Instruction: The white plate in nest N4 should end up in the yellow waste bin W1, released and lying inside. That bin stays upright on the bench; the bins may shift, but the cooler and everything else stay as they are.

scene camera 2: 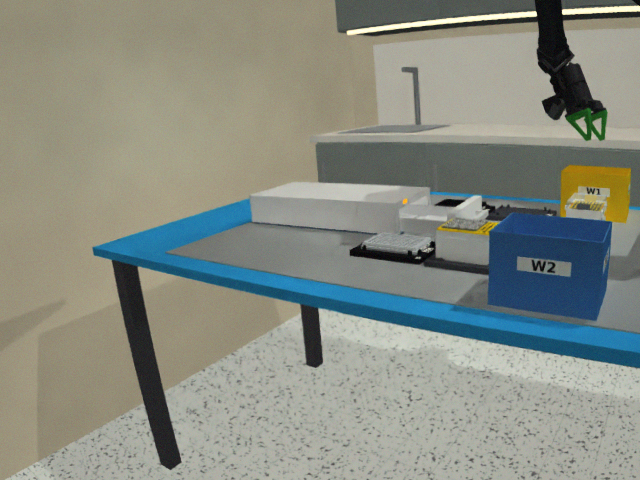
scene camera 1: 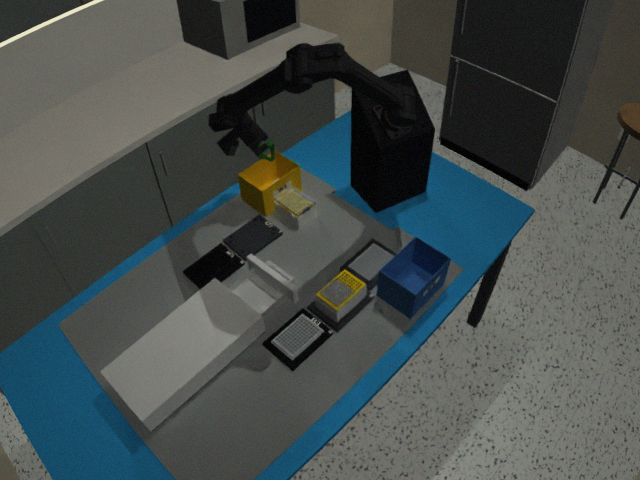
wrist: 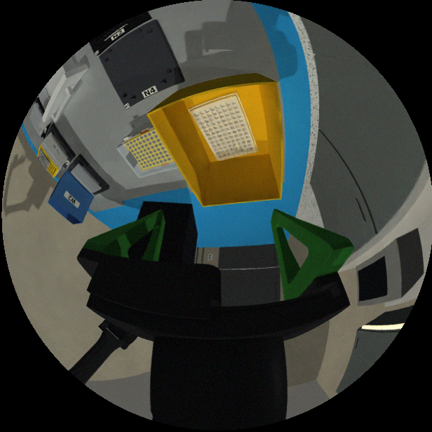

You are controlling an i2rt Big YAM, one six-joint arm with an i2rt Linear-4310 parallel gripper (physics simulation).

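Frame: origin at the arm's base, x ahead, y left, z up, level; millimetres.
Seen in the pictures: gripper, fingertip midpoint: (scene camera 2: 595,140) (scene camera 1: 266,153); arm's base, link origin: (scene camera 1: 390,120).
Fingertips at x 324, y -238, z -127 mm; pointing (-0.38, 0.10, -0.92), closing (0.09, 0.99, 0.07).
Pixels of each thing's top centre, then the offset from my fingertips to it. "spot": a spot on its surface instead.
- yellow waste bin W1, top centre: (scene camera 2: 597,169) (scene camera 1: 268,170) dx -3, dy -7, dz -79 mm
- dark nest N4, top centre: (scene camera 2: 522,209) (scene camera 1: 252,233) dx +157, dy +131, dz -177 mm
- clear box with a yellow rack, surface spot: (scene camera 1: 294,202) spot: dx -11, dy +136, dz -129 mm
- white cooler, surface spot: (scene camera 2: 320,206) spot: dx +514, dy +510, dz -134 mm
- Blue bin W2, top centre: (scene camera 2: 553,225) (scene camera 1: 415,264) dx -119, dy +600, dz -79 mm
- yellow-topped box, top centre: (scene camera 2: 473,224) (scene camera 1: 341,288) dx +82, dy +512, dz -122 mm
- plate, top centre: (scene camera 2: 396,239) (scene camera 1: 297,334) dx +253, dy +539, dz -172 mm
The white plate (wrist: 225,126) lies inside the yellow waste bin W1 (scene camera 1: 256,197) (scene camera 2: 620,193) (wrist: 242,182), apart from the fingers; whether it lies quite flat I cannot tell. The bin stands upright on the bench. The bin's walls hide the plate in both scene views. My gripper (scene camera 2: 595,138) (wrist: 217,215) is open and empty, above the bin's opening; its green fingers stand wide apart in the wrist view. The dark nest N4 (scene camera 1: 253,236) (wrist: 142,62) holds no plate.
A clear box with a yellow rack (scene camera 1: 294,202) (wrist: 148,150) stands close beside W1. The white cooler (scene camera 1: 180,351) (scene camera 2: 320,206) has its drawer part open. Blue bin W2 (scene camera 1: 405,289) (scene camera 2: 542,289) (wrist: 71,197) stands near the front edge, beside a yellow-topped box (scene camera 1: 341,291) and a plate (scene camera 1: 298,335) in a black nest.
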